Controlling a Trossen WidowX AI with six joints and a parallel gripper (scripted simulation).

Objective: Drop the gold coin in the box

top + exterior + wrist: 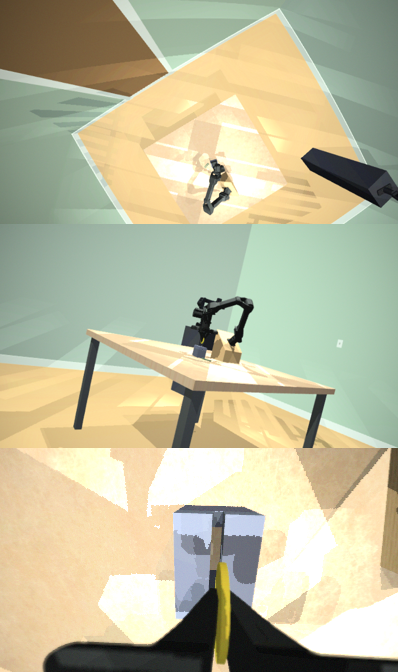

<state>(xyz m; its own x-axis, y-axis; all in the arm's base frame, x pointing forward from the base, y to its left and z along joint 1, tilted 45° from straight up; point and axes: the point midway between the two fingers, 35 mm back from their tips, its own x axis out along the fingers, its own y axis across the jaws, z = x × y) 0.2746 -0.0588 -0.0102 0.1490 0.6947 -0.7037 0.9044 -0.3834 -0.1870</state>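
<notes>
Right now the gold coin is 1 cm above my gripper tip.
</notes>
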